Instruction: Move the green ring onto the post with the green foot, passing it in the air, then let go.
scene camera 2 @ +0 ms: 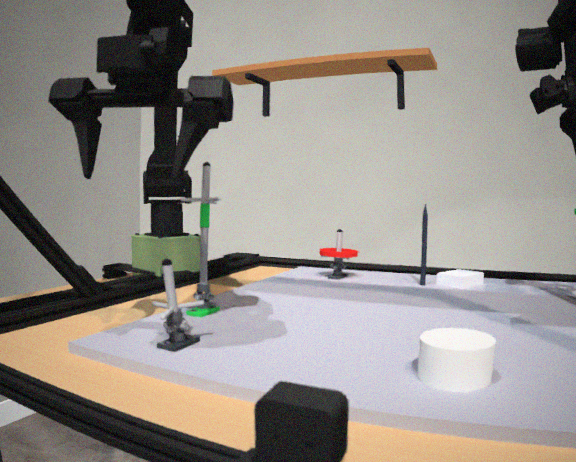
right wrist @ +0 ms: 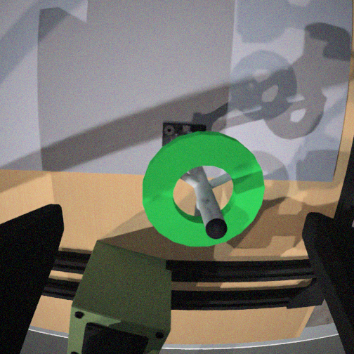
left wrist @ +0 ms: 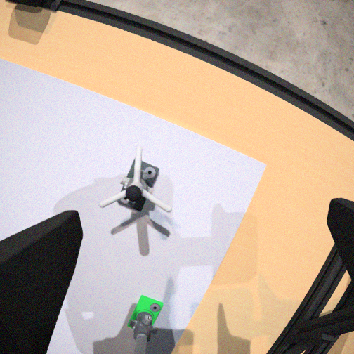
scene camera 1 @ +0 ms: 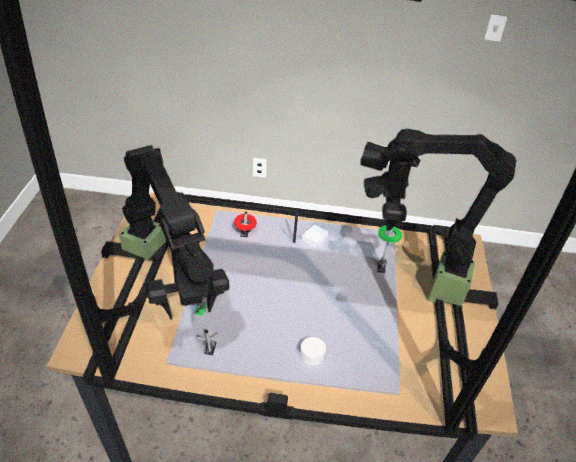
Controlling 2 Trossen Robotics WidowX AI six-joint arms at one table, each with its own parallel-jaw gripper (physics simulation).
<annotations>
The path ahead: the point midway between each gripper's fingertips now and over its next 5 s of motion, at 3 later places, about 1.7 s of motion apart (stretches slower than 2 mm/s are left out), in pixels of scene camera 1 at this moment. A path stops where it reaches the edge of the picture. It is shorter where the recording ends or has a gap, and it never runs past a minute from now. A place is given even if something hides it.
My left gripper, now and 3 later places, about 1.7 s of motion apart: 190,315; 192,294; 199,293; 201,292
My right gripper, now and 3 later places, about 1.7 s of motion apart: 388,219; 387,217; 389,232; 391,234
</annotations>
